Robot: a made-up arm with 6 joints.
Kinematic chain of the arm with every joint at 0, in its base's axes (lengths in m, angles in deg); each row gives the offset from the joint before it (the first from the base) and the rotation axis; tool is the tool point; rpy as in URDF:
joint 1: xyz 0 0 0.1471 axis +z
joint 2: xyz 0 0 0 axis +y
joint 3: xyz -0.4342 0 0.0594 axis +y
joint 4: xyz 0.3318 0 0.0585 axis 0.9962 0 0.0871
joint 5: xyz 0 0 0 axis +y
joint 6: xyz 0.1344 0 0.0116 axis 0.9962 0 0.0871
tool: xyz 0 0 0 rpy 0 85 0
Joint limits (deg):
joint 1: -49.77..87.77
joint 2: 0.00..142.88
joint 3: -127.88..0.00
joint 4: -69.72..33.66
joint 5: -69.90..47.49
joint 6: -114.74..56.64
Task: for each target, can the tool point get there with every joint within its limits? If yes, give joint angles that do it. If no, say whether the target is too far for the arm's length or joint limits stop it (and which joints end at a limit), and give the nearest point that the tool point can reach.
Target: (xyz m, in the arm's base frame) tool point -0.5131 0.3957 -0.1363
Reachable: no: joint limits stop it (at a limit: joint 1, joint 2, joint 4, joint 5) | nearest point -0.1040 0.3812 -0.0273 | short by 0.424 m
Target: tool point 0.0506 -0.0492 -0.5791
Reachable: no: joint limits stop it (at a limit: joint 2) | nearest point 0.1676 -0.1630 -0.0861 | short by 0.519 m
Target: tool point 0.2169 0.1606 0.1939
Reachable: yes | joints 35.25 84.20 -22.47 10.78 13.50 -69.29
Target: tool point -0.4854 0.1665 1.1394
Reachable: no: too far | nearest point -0.3807 0.1306 0.9253 | short by 0.241 m
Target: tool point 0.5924 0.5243 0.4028
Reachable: yes | joints 41.69 129.43 -116.06 -44.42 1.45 13.22
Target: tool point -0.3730 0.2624 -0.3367
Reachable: no: joint limits stop it (at a limit: joint 1, joint 2, joint 4) | nearest point -0.0797 0.3035 -0.0639 | short by 0.403 m
